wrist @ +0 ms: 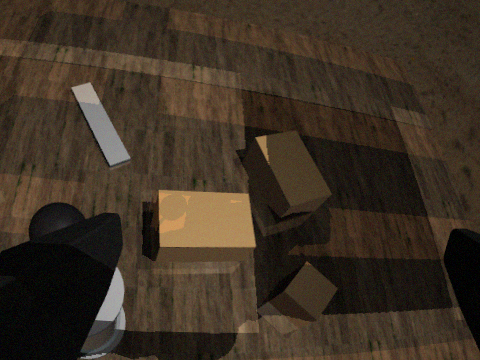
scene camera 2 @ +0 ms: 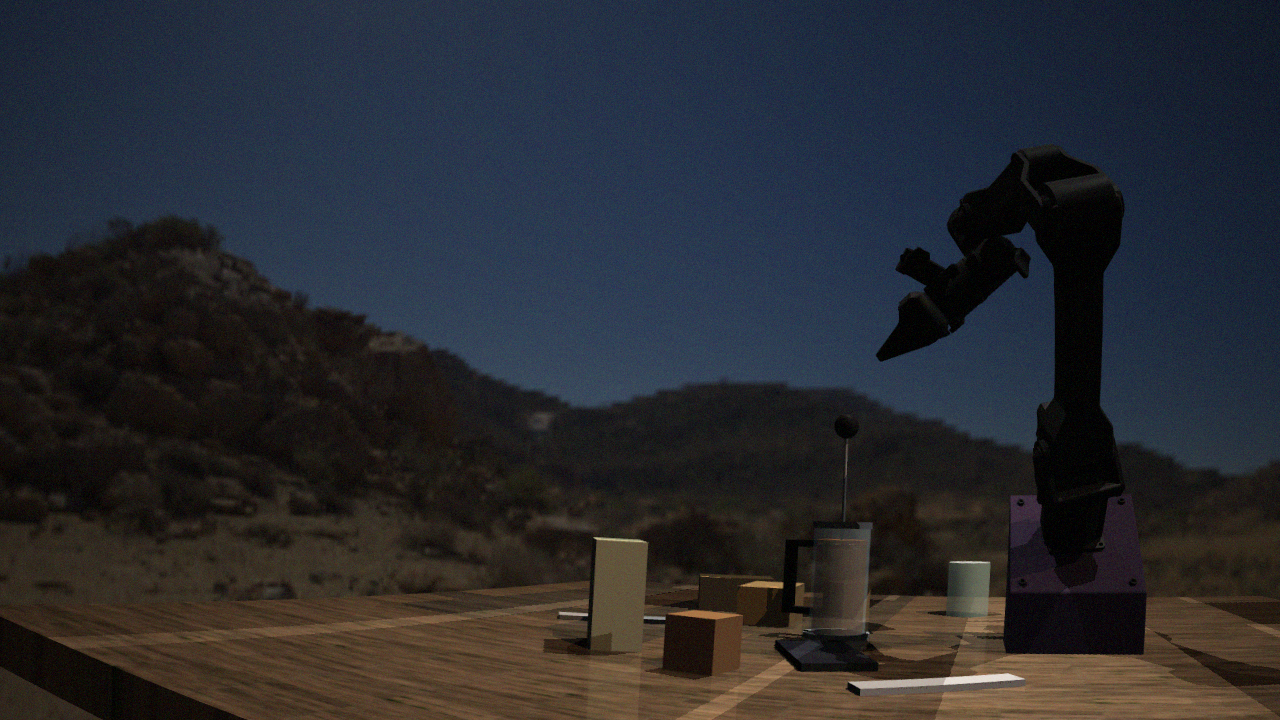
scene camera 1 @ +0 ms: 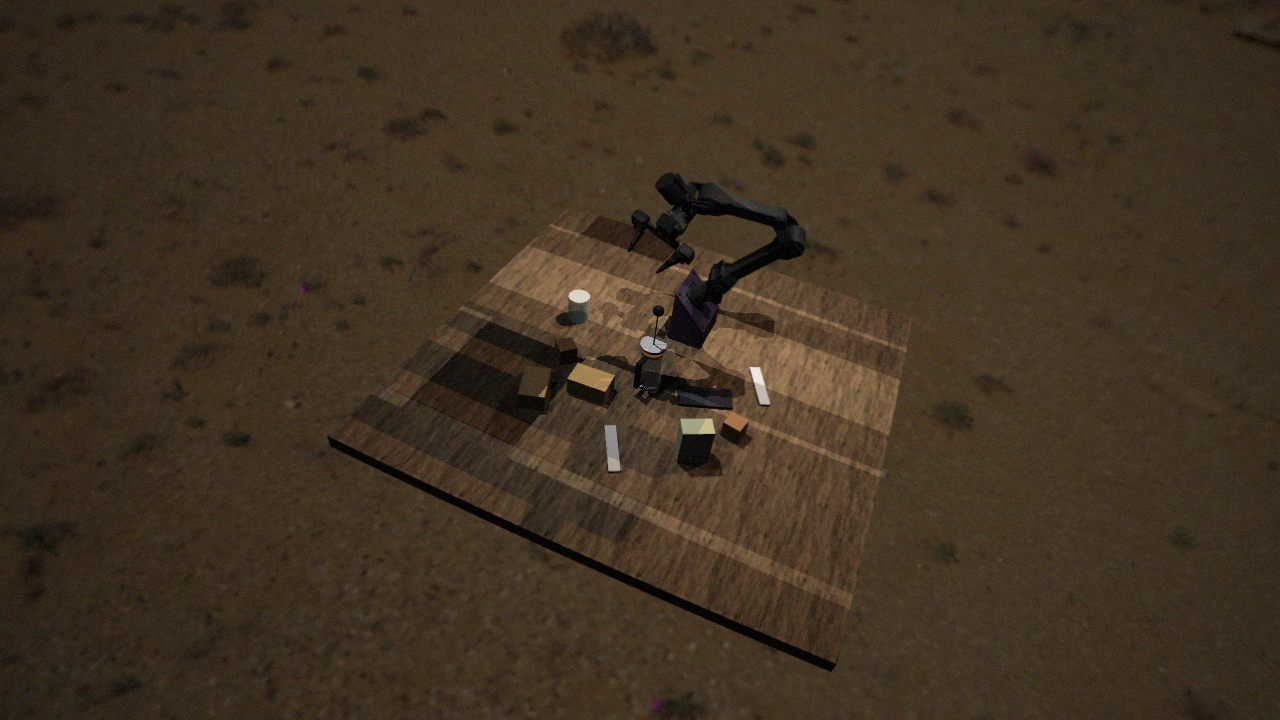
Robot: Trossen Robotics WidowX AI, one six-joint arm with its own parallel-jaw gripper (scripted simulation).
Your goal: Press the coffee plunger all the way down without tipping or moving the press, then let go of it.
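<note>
A coffee press (scene camera 2: 840,566) is part of the scene, and scene camera 1 shows the press (scene camera 1: 648,370) as well. There is also a pale block (scene camera 2: 618,569), visible again in scene camera 1 as the block (scene camera 1: 695,437), while in the wrist view the pale block is out of frame. A dark flat plate (scene camera 1: 692,396) is here too, though in the wrist view the plate is out of frame. The wrist view does show an orange cube (wrist: 305,293). The gripper (scene camera 2: 886,354), open and holding nothing, can be seen in scene camera 1 as the gripper (scene camera 1: 642,262) and in the wrist view as the gripper (wrist: 288,239).
</note>
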